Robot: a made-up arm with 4 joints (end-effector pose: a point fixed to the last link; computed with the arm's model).
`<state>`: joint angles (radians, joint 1 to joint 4).
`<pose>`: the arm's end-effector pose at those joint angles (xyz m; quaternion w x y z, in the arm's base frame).
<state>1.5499 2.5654 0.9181 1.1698</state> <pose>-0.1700 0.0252 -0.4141 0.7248 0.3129 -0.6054 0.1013</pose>
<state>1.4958 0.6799 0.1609 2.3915</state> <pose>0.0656 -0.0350 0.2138 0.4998 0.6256 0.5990 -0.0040</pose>
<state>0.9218 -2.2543 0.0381 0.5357</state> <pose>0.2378 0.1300 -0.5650 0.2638 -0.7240 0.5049 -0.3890</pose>
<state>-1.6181 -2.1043 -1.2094 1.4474</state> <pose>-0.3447 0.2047 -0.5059 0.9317 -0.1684 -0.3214 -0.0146</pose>
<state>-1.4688 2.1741 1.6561 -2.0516</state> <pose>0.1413 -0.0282 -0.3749 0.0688 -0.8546 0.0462 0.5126</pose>
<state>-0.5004 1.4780 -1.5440 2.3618</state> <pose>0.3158 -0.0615 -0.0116 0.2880 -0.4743 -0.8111 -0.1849</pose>
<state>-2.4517 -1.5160 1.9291 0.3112</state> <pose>-0.3143 -0.3604 -0.1158 0.3891 0.7477 0.2408 -0.4812</pose>
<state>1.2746 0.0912 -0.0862 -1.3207</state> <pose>0.3031 0.0523 0.1837 0.5976 -0.3557 -0.4965 -0.5195</pose>
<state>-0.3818 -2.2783 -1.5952 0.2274</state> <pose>0.1216 0.3702 -0.5215 0.4275 -0.4692 -0.7147 -0.2937</pose>
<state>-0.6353 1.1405 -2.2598 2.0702</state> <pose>0.3093 0.0040 -0.0041 0.1651 -0.5593 -0.7714 0.2548</pose>
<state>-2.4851 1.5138 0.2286 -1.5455</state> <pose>0.1263 0.1630 0.0318 0.5437 0.7065 0.3365 0.3034</pose>
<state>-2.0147 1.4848 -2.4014 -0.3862</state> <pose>0.0956 0.3407 -0.1120 0.8140 -0.4219 0.3945 -0.0618</pose>
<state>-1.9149 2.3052 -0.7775 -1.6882</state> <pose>0.2177 0.2354 -0.2269 0.8932 0.2987 0.3362 -0.0068</pose>
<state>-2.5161 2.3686 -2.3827 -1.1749</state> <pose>-0.1328 0.2784 -0.3935 0.6407 -0.5796 0.2836 0.4161</pose>
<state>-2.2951 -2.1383 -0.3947 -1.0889</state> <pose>-0.2684 -0.1243 -0.5578 0.2034 -0.0346 0.8758 -0.4364</pose>
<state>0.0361 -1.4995 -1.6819 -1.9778</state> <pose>0.2736 0.4490 -0.2932 0.1546 0.7177 0.6739 -0.0826</pose>
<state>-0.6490 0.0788 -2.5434 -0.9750</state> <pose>0.1454 0.2427 0.1714 0.5340 -0.3808 -0.2385 -0.7162</pose>
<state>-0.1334 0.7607 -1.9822 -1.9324</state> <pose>0.2733 -0.0023 0.1317 0.5840 -0.5062 -0.2763 -0.5712</pose>
